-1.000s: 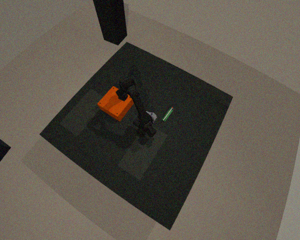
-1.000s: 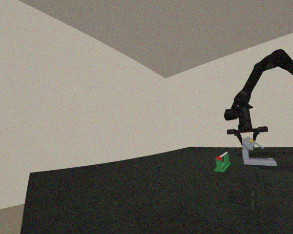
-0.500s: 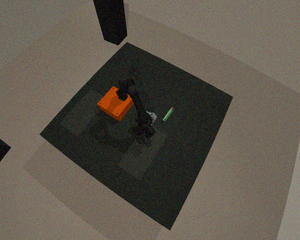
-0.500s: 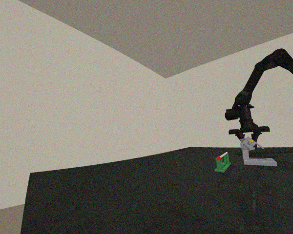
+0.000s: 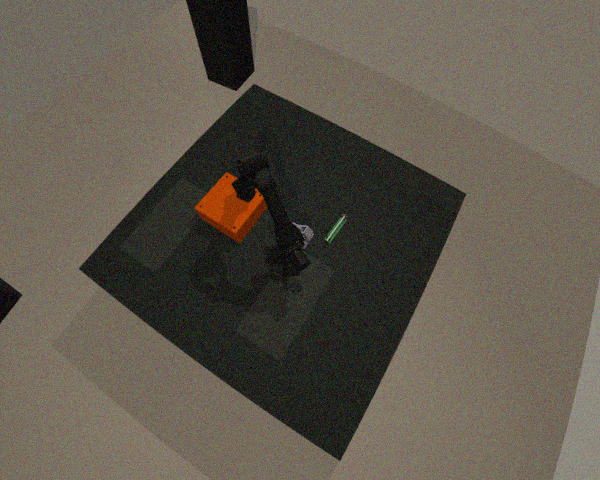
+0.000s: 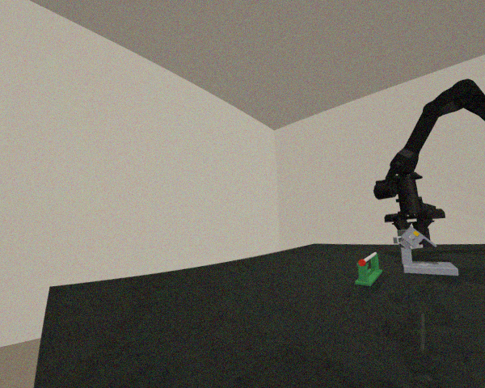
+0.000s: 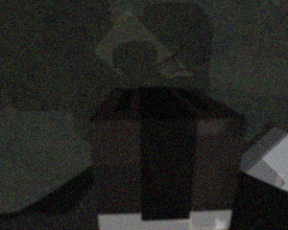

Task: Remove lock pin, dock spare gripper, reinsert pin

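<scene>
My gripper tip is 13 cm to the right of the grey mount and 1 cm short of it. Also, from my gripper tip: green stand 23 cm to the left, 12 cm ahead, 3 cm below; then spare gripper 2 cm above, 1 cm to the left, 1 cm ahead.
</scene>
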